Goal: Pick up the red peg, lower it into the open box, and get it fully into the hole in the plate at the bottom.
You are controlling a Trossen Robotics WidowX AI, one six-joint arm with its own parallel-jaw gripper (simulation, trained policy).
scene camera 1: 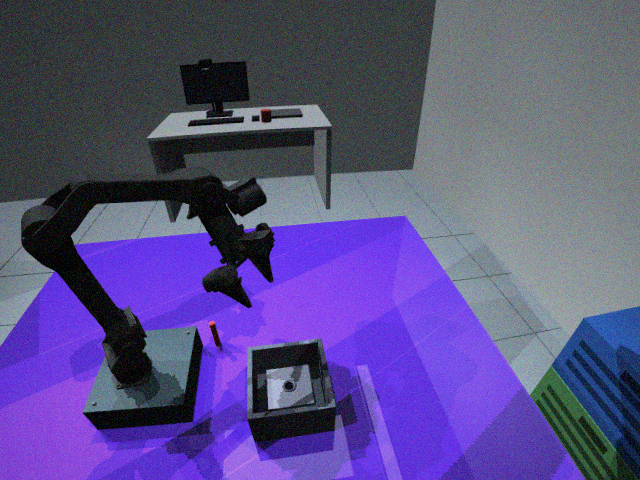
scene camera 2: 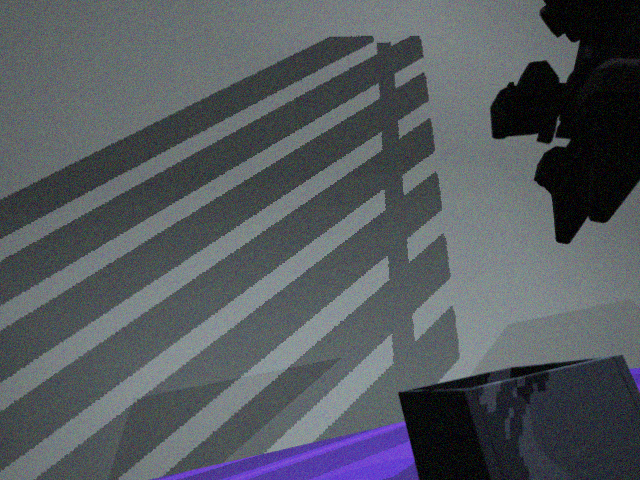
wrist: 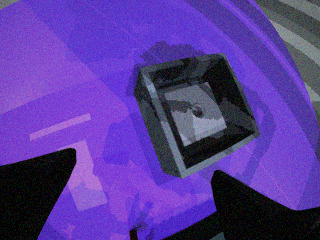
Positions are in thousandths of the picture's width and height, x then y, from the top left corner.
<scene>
my gripper: scene camera 1 409, 614; scene camera 2 902, 489; wrist 455, 702
</scene>
